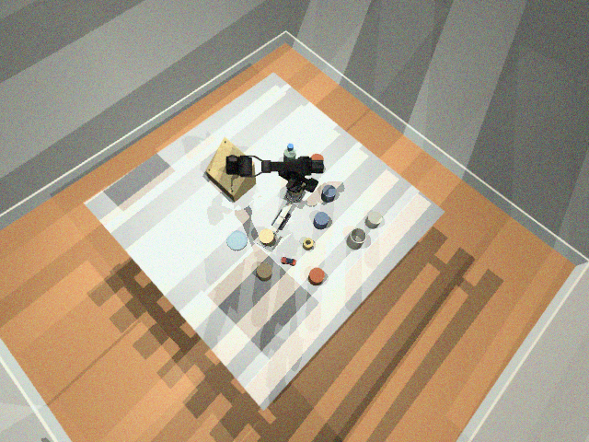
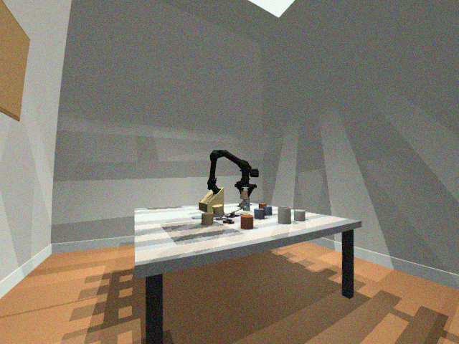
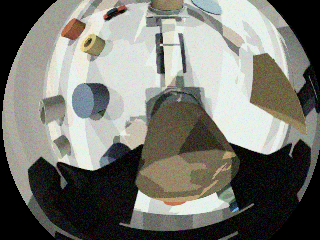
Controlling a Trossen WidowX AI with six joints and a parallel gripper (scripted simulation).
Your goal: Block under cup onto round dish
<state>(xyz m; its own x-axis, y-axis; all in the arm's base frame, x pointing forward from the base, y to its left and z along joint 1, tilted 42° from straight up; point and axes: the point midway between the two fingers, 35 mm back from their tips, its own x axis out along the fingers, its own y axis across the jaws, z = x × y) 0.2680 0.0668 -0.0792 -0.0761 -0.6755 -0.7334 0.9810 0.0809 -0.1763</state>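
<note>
The dark grey block is 50 mm below my gripper tip and 10 mm to the right of it. From my gripper tip the other things lie so: balance beam: 140 mm to the right, 100 mm below, 20 mm ahead; then red toy car: 280 mm to the right, 190 mm ahead, 120 mm below; then bottle: 160 mm behind, 150 mm to the left, 30 mm below.
</note>
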